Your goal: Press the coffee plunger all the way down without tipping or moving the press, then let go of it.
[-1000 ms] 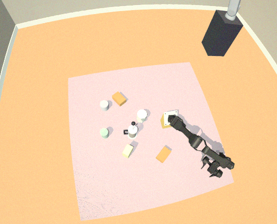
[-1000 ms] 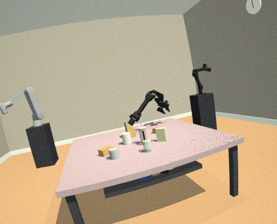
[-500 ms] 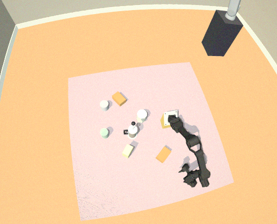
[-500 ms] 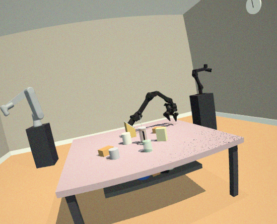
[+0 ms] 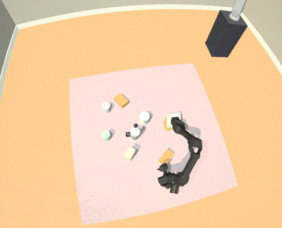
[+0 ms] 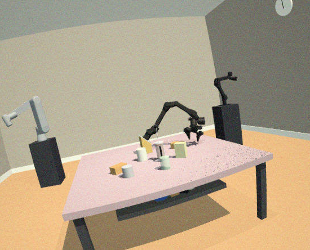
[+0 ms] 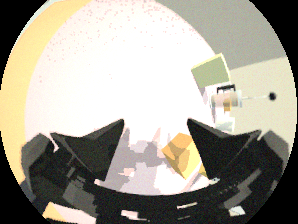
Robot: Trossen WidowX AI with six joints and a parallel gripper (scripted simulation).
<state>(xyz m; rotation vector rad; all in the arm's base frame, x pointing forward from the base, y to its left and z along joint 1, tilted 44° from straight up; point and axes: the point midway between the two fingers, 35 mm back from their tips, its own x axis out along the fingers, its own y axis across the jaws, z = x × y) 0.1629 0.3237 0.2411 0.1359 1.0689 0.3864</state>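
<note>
My gripper tip is 160 mm short of the coffee press, 330 mm to the left of it and 80 mm below it. Also, from my gripper tip: green cylinder (360 mm ahead, 350 mm to the right, 10 mm below); then pale yellow block (190 mm ahead, 180 mm to the right).
</note>
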